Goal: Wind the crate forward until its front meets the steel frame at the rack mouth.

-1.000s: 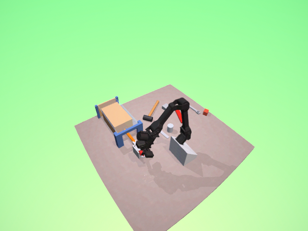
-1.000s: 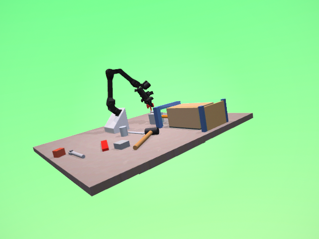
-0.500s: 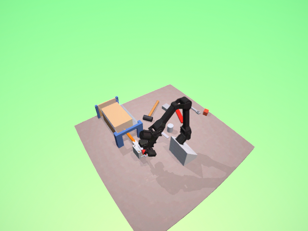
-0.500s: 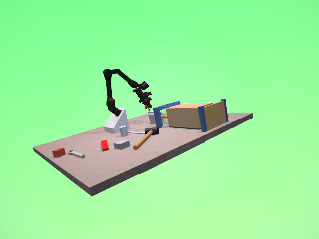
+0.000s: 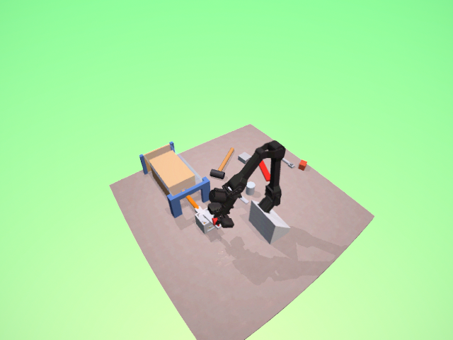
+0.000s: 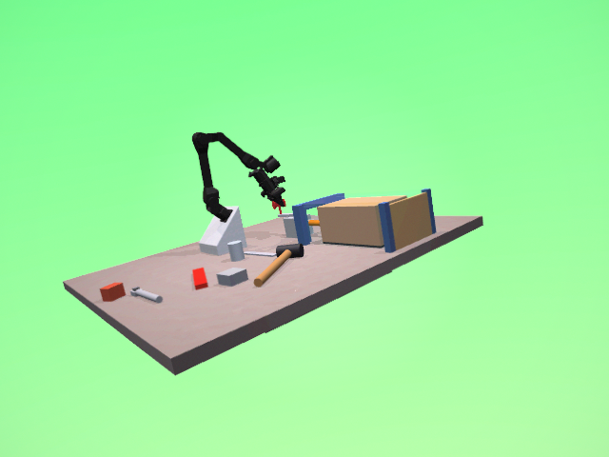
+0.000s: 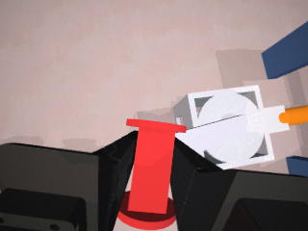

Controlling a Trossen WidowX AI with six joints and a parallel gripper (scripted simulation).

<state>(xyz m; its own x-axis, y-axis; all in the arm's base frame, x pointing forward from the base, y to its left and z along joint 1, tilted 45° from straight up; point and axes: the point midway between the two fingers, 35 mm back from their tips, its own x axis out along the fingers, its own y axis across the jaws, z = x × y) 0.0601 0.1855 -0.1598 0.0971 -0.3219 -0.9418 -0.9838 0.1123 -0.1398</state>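
My gripper tip is now 3 cm short of the winch handle, 3 cm above it and 1 cm to the left of it. Also, from my gripper tip: flat steel bar 27 cm to the right, 21 cm ahead, 13 cm below; white winch 10 cm below, 8 cm ahead; red grip 2 cm to the right.
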